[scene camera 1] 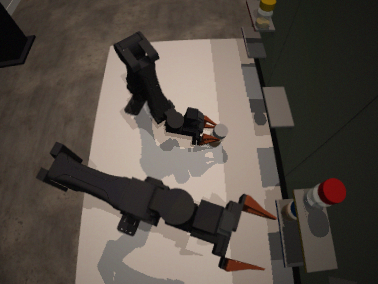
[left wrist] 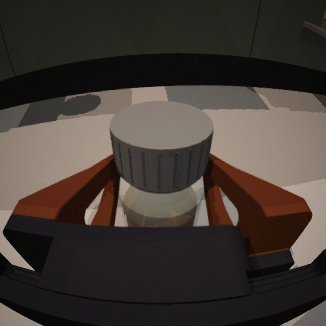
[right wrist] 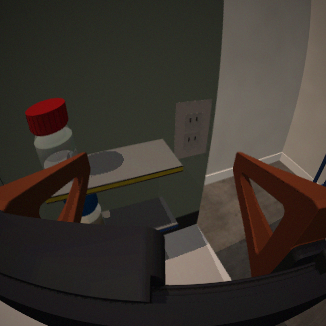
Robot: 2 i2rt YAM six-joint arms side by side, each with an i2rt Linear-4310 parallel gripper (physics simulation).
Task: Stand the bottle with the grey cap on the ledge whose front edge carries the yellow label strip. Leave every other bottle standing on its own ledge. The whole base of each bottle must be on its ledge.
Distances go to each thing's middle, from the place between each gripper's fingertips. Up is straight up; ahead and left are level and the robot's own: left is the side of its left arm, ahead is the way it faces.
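Labels:
The bare ledge (scene camera 1: 277, 106) has my left gripper 190 mm short of it, 20 mm to the right of it and 140 mm below it. Counting from that same left hand, the yellow-strip ledge (scene camera 1: 319, 253) is 180 mm ahead, 380 mm to the right and 210 mm above, while the red-capped bottle (scene camera 1: 332, 191) is 190 mm ahead of the hand, 310 mm to the right of it and 270 mm above it.
As for my right hand, it is 150 mm short of the yellow-strip ledge, 110 mm above it and 20 mm to the right of it. From this right hand I find the bare ledge 160 mm ahead, 420 mm to the left and 180 mm below, and the red-capped bottle 160 mm ahead, 90 mm to the left and 50 mm below.

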